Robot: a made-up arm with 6 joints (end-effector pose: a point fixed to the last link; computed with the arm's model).
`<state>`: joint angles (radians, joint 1 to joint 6).
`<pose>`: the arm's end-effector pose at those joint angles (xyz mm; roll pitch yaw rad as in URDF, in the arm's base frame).
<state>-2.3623 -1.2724 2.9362 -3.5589 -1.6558 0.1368</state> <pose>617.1 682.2 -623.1 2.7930 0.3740 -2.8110</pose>
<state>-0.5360 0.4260 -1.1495 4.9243 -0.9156 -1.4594</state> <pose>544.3 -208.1 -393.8 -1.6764 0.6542 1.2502</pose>
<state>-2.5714 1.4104 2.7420 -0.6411 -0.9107 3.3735</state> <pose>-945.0 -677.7 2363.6 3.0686 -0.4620 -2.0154</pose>
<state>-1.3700 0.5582 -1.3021 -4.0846 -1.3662 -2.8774</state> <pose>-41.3 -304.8 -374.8 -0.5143 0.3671 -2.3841</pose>
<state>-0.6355 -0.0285 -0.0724 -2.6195 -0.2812 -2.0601</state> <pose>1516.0 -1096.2 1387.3 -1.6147 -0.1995 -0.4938</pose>
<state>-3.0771 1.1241 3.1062 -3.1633 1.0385 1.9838</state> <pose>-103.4 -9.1 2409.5 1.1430 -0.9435 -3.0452</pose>
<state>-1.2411 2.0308 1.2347 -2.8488 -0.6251 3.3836</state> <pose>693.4 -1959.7 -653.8 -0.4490 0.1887 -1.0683</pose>
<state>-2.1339 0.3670 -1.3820 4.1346 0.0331 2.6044</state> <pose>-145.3 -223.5 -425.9 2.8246 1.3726 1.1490</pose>
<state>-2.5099 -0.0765 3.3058 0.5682 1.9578 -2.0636</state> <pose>1043.8 684.9 704.5 2.8422 0.7316 -1.7761</pose>
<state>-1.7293 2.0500 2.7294 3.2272 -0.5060 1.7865</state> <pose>-300.5 -1913.2 1574.5 1.1788 -1.1817 -1.6198</pose>
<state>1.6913 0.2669 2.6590 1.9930 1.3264 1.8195</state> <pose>-10.7 -852.5 2288.8 0.4736 -0.4734 -3.1266</pose>
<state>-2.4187 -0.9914 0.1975 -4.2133 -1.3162 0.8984</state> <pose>-138.9 22.2 2553.6 -1.2646 -0.4184 1.9172</pose>
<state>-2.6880 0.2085 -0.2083 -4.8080 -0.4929 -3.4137</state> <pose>-1746.2 -784.3 725.5 1.7176 0.4093 3.0560</pose>
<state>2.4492 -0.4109 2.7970 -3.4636 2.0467 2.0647</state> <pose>1158.1 -1007.2 1114.5 0.3767 -1.0586 3.0607</pose>
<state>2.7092 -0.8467 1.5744 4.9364 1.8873 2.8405</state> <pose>1420.7 -525.2 1957.7 1.2065 0.3725 1.2402</pose>
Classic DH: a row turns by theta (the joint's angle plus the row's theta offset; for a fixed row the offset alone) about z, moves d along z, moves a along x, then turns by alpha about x. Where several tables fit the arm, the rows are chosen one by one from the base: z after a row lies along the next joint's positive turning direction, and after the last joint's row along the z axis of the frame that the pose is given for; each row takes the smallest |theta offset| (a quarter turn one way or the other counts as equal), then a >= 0, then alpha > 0; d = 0 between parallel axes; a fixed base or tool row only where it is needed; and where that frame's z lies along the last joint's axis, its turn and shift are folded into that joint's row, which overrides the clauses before.
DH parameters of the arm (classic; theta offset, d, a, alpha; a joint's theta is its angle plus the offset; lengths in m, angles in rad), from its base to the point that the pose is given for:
joint 1: 0 0.6646 0.2068 -1.5708
joint 2: -1.5708 0 0.6297 3.1416
joint 3: 0 0 0.1362 -1.5708
joint 4: 0 -1.5534 0 1.5708
joint 5: 0 0 0 -1.5708
joint 6: 1.5708 -0.1278 0 1.5708
tool (fixed): -1.5708 0 0 0

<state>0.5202 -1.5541 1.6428 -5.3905 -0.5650 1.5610</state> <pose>-1775.3 -1078.4 490.1 0.6328 -0.2928 -2.1708</pose>
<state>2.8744 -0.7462 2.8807 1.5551 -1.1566 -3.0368</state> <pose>1552.4 -303.7 259.5 -1.2207 0.1759 0.9264</pose>
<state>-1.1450 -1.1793 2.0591 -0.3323 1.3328 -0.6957</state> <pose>-832.8 1738.1 499.4 -1.2503 1.2143 3.1362</pose>
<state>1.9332 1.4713 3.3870 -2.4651 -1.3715 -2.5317</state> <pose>-101.5 46.5 2133.8 2.3178 0.0722 -1.8711</pose>
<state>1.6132 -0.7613 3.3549 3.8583 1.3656 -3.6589</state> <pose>127.9 -1075.4 -210.0 -3.0146 -0.2484 -0.8029</pose>
